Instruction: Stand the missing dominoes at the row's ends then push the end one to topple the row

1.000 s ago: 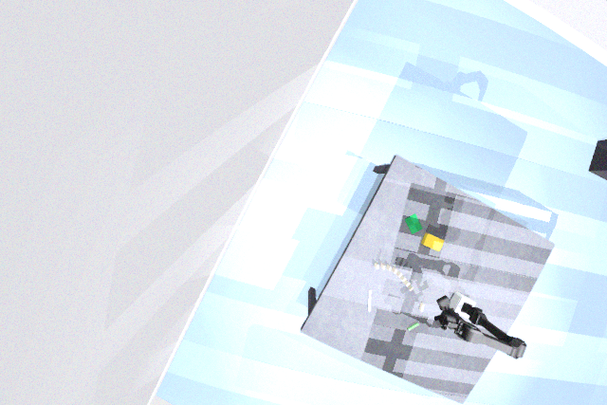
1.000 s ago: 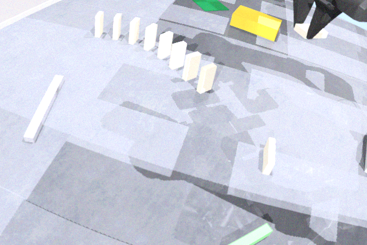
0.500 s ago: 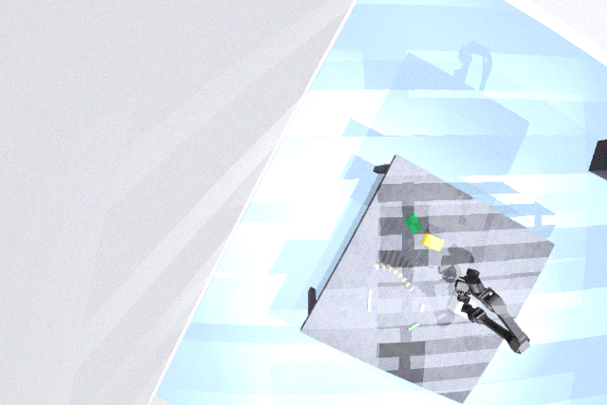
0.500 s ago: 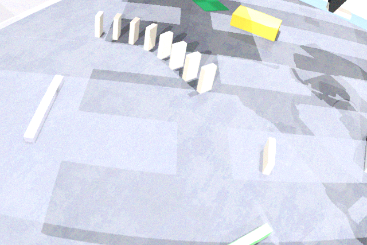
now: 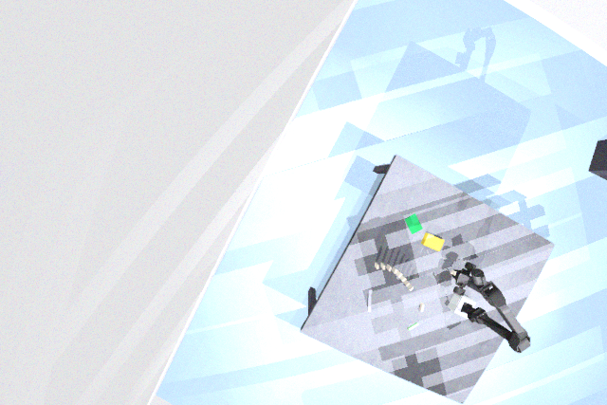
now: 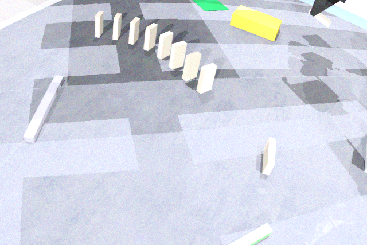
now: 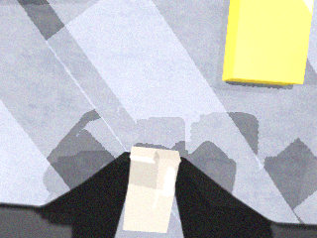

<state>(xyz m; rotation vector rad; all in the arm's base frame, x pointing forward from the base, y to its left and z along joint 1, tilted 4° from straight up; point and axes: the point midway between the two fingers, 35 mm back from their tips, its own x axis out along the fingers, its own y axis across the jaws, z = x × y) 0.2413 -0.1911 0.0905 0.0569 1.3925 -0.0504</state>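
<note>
The yellow block lies 120 mm ahead of my gripper tip, 110 mm to the right of it and 110 mm below it. Round my gripper tip: white flat bar (340 mm ahead, 390 mm to the left, 120 mm below); pale green piece (10 mm behind, 450 mm to the left, 120 mm below); green patch (270 mm ahead, 170 mm to the right, 130 mm below).
</note>
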